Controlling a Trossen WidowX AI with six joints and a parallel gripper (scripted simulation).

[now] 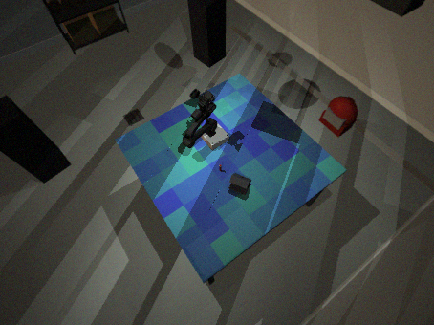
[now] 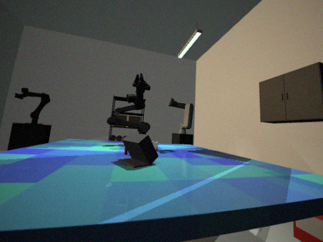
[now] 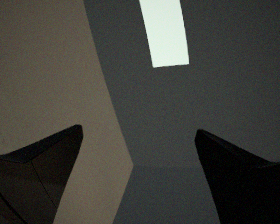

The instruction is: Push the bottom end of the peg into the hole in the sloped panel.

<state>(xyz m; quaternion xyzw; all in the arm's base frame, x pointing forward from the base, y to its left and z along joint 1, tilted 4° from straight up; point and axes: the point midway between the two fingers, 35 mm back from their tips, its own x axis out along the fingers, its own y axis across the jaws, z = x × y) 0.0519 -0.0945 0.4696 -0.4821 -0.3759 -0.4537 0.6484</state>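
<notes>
Now: gripper tip 230 mm short of the peg, 90 mm to the left of it and 510 mm above it. Also, from my gripper tip: sloped panel (420 mm ahead, 60 mm to the right, 510 mm below).
</notes>
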